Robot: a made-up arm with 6 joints.
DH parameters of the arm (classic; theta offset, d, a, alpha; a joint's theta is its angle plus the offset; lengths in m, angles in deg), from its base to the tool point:
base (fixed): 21.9 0 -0.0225 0
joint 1: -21.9 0.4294 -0.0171 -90
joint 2: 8.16 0 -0.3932 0
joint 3: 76.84 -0.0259 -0.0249 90
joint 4: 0 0.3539 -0.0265 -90
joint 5: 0 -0.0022 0.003 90
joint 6: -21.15 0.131 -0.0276 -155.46
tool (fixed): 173.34 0.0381 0 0
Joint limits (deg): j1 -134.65..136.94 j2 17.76..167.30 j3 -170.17..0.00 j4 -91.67..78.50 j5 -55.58..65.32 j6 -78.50..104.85
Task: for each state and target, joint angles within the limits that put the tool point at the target. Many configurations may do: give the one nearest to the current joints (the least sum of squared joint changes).
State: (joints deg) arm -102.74 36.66 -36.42 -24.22 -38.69 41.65
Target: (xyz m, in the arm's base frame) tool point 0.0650 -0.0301 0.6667
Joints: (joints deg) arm -80.79 21.97 -10.69 -58.55 -55.58 34.67
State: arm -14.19 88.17 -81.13 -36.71 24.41 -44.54
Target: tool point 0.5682 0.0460 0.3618
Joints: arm 6.00 131.92 -80.74 -35.90 18.77 -42.79
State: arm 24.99 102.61 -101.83 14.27 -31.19 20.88
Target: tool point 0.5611 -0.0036 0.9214
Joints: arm 4.64 109.03 -106.92 17.54 -30.33 21.79
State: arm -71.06 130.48 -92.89 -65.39 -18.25 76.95
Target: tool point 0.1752 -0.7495 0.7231
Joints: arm -76.19 141.82 -139.94 -56.53 -5.01 81.15
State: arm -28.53 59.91 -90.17 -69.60 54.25 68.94
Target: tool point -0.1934 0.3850 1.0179
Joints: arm -76.58 17.76 -107.06 -70.56 64.81 70.40
